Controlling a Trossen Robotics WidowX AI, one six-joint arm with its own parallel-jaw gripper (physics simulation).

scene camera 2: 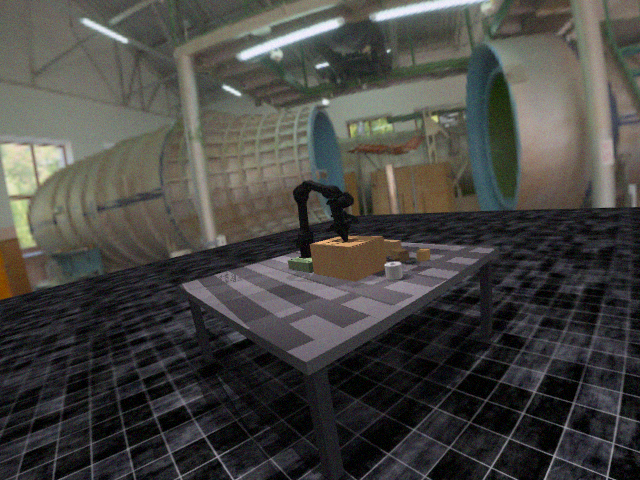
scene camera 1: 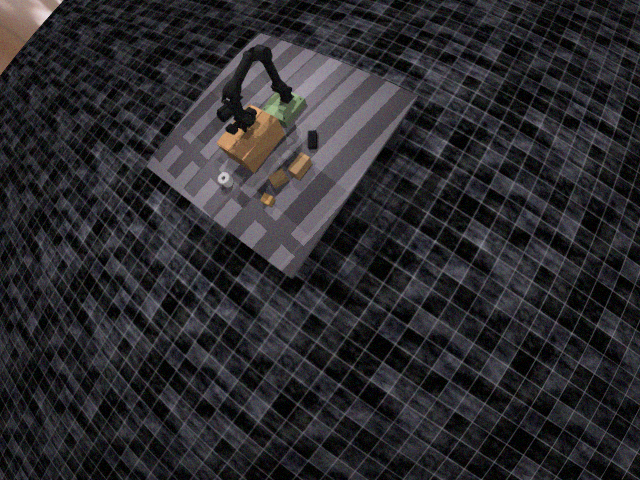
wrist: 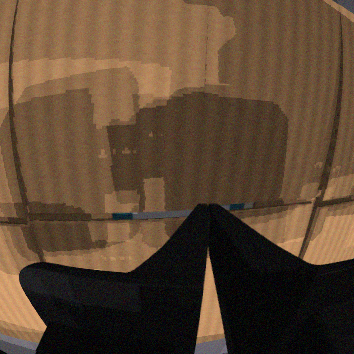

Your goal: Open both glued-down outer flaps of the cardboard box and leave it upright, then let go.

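Pixels of known places: gripper, fingertip midpoint: (scene camera 2: 346,241) (scene camera 1: 245,132) (wrist: 206,212); arm's base, origin of the base link: (scene camera 2: 306,256) (scene camera 1: 287,98).
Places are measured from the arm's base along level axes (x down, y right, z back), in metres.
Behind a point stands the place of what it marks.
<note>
The cardboard box (scene camera 1: 256,151) {x -0.061, y -0.123, z -0.401 m} (scene camera 2: 336,261) {x -0.030, y 0.097, z -0.383 m} stands upright on the table. In the wrist view its two outer flaps, the upper flap (wrist: 260,65) {x -0.101, y -0.076, z -0.364 m} and the lower flap (wrist: 125,256) {x -0.100, y 0.007, z -0.311 m}, lie nearly flat and meet along a narrow slit. Teal and pale strips show in that slit. My gripper (scene camera 2: 345,240) {x -0.097, y -0.012, z -0.348 m} (wrist: 206,212) {x -0.097, y -0.012, z -0.348 m} points down at the box top. Its fingers are shut with nothing between them, and the tips are at the slit near the middle. Whether the tips are inside the slit or just above it is hard to tell. In scene camera 1 the arm hides part of the top.
A white roll (scene camera 1: 224,179) {x -0.012, y -0.033, z -0.624 m} (scene camera 2: 393,270) {x 0.010, y 0.010, z -0.642 m} stands near the box. Small cardboard blocks (scene camera 1: 299,165) (scene camera 2: 423,254) and a black block (scene camera 1: 312,139) {x 0.019, y -0.305, z -0.150 m} lie on the table (scene camera 1: 361,129) {x 0.051, y -0.490, z 0.070 m} (scene camera 2: 310,356) {x 0.052, y 0.605, z -0.851 m}. A green block-like piece (scene camera 1: 292,109) {x -0.001, y -0.085, z -0.052 m} (scene camera 2: 300,264) {x 0.014, y 0.097, z -0.076 m} is by the arm's base.
</note>
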